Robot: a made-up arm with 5 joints.
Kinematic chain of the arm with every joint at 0, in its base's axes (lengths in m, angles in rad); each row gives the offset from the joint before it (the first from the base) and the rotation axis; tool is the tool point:
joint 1: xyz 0 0 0.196 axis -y
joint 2: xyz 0.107 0.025 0 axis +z
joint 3: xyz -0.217 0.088 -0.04 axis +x
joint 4: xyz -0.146 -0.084 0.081 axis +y
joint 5: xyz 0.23 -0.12 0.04 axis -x
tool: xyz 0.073 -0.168 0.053
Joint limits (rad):
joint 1: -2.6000..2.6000
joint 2: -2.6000..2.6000
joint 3: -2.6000..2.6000
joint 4: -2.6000..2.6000
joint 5: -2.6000..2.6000
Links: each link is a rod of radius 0.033 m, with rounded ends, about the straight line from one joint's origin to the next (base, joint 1, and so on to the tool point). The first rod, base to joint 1, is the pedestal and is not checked.
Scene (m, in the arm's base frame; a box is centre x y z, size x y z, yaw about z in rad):
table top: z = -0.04
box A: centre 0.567 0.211 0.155 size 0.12 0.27 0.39 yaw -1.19
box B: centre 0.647 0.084 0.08 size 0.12 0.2 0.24 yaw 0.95
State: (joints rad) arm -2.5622 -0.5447 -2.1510 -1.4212 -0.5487
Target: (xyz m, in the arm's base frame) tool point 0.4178 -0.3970 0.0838
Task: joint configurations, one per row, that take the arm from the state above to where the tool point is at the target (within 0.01 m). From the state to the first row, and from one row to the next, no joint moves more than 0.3 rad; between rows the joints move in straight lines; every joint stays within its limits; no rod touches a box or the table.
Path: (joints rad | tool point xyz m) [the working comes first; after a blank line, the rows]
Joints at the target: -2.3060 0.4993 -0.1688 -1.8258 -0.3594
Straight joint move there: touches box A, box B.

1: -2.3398 -0.3797 -1.8919 -1.4985 -0.3574 | 0.1608 0.6956 0.0763
2: -2.1173 -0.2146 -1.6327 -1.5759 -0.1661 | 0.3758 0.5994 0.2096
3: -1.8949 -0.0496 -1.3736 -1.6532 0.0253 | 0.4903 0.4317 0.4092
4: -1.6724 0.1154 -1.1144 -1.7305 0.2166 | 0.4827 0.2152 0.6052
5: -1.4500 0.2804 -0.8553 -1.8078 0.4079 | 0.3748 -0.0190 0.7343
6: -1.2276 0.4455 -0.5962 -1.8852 0.5992 | 0.2174 -0.2401 0.7629
7: -1.4972 0.4589 -0.4893 -1.8703 0.3596 | 0.3789 -0.2929 0.6240
8: -1.7668 0.4724 -0.3825 -1.8555 0.1199 | 0.4684 -0.3378 0.4418
9: -2.0364 0.4858 -0.2757 -1.8406 -0.1198 | 0.4786 -0.3728 0.2508
10: -2.3060 0.4993 -0.1688 -1.8258 -0.3594 | 0.4178 -0.3970 0.0838

